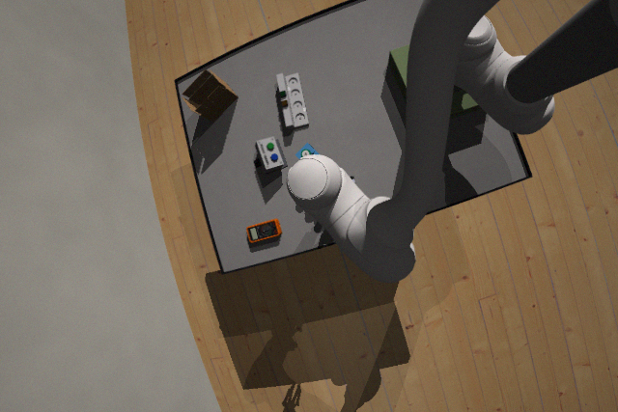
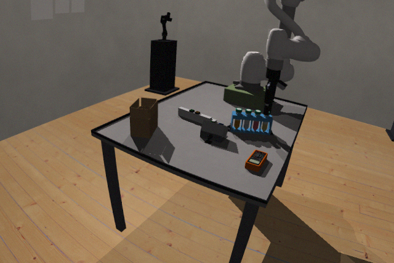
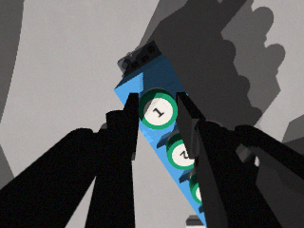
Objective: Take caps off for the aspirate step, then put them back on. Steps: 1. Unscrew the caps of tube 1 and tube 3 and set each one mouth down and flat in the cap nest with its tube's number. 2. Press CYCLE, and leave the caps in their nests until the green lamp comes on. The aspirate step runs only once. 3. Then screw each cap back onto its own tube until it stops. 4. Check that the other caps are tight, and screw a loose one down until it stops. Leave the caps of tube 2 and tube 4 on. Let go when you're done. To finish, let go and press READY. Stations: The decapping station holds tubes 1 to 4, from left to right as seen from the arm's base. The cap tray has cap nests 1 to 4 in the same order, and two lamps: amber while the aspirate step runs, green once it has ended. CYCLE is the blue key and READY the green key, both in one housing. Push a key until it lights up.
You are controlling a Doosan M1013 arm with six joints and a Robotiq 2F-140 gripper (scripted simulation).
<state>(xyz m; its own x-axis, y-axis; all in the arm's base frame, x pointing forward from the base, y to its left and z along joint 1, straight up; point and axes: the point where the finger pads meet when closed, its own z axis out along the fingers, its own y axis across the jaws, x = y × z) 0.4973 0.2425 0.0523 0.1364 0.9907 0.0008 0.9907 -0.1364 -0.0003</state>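
Now: hand 30 mm above the cap 1. The rest, counted from my hand: cap 2: 50 mm to the right, 30 mm below, 20 mm ahead; then key housing: 220 mm to the right, 200 mm ahead, 90 mm below; then blue key: 190 mm to the right, 180 mm ahead, 80 mm below.
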